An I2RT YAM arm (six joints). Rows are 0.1 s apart.
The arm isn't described. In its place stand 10 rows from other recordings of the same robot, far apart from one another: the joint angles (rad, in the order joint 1, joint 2, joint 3, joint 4, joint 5, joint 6), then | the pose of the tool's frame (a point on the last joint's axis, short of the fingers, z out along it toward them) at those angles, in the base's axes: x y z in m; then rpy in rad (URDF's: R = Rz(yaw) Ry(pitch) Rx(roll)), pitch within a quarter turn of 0, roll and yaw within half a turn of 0.
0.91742, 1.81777, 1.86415, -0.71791, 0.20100, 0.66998 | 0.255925, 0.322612, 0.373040, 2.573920, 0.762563, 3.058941
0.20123, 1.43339, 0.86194, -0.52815, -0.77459, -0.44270 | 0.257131, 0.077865, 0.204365, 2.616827, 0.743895, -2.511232
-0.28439, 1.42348, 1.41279, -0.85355, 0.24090, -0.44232 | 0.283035, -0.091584, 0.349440, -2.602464, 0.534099, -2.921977
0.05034, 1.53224, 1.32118, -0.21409, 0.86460, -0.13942 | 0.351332, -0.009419, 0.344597, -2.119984, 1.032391, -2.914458
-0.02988, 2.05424, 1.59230, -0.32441, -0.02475, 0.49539 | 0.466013, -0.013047, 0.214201, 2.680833, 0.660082, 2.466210
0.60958, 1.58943, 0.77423, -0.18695, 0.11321, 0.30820 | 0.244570, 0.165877, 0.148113, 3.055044, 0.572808, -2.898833
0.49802, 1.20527, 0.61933, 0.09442, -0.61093, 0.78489 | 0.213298, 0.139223, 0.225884, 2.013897, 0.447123, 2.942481
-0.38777, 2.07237, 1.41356, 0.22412, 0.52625, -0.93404 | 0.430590, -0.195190, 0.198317, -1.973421, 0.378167, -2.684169
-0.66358, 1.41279, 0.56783, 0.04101, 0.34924, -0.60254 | 0.197728, -0.170058, 0.153417, -2.419256, 0.446741, 3.109659
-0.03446, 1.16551, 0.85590, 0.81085, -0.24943, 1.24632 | 0.262838, -0.000268, 0.390748, 1.040073, 0.402827, 1.592886
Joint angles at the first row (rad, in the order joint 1, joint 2, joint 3, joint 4, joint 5, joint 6):
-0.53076 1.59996 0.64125 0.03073 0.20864 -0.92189
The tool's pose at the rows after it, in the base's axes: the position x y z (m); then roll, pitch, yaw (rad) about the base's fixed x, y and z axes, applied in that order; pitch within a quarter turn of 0, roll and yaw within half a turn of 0:
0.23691, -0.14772, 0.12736, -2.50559, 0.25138, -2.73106
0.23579, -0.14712, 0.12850, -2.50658, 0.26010, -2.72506
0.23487, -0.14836, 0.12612, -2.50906, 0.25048, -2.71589
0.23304, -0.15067, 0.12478, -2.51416, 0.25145, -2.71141
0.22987, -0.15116, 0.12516, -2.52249, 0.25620, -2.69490
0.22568, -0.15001, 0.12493, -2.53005, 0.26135, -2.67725
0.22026, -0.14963, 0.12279, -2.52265, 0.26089, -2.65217
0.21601, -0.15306, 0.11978, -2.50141, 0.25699, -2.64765
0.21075, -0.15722, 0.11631, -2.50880, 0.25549, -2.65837
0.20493, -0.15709, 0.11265, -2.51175, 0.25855, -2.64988
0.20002, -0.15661, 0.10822, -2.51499, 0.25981, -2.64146
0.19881, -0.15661, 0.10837, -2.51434, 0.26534, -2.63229
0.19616, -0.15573, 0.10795, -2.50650, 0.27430, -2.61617
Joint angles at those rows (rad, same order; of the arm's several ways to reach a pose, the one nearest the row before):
-0.53380 1.57397 0.62746 0.03070 0.18723 -0.92497
-0.53536 1.56466 0.62281 0.03064 0.17641 -0.92651
-0.54147 1.57231 0.61973 0.03680 0.17184 -0.94332
-0.55375 1.57540 0.61665 0.04143 0.15803 -0.95562
-0.56446 1.56469 0.60902 0.03683 0.13358 -0.97402
-0.57215 1.54935 0.59370 0.03529 0.11053 -0.99087
-0.58443 1.53708 0.56768 0.05815 0.09204 -1.02153
-0.60431 1.54009 0.54767 0.09961 0.09050 -1.04457
-0.63035 1.54621 0.53696 0.11041 0.07831 -1.05687
-0.64577 1.54168 0.51246 0.13029 0.05983 -1.07373
-0.65803 1.54318 0.48938 0.15334 0.04455 -1.08908
-0.66268 1.53859 0.48473 0.15645 0.03227 -1.09677
-0.66882 1.52942 0.46946 0.17323 0.01537 -1.10906

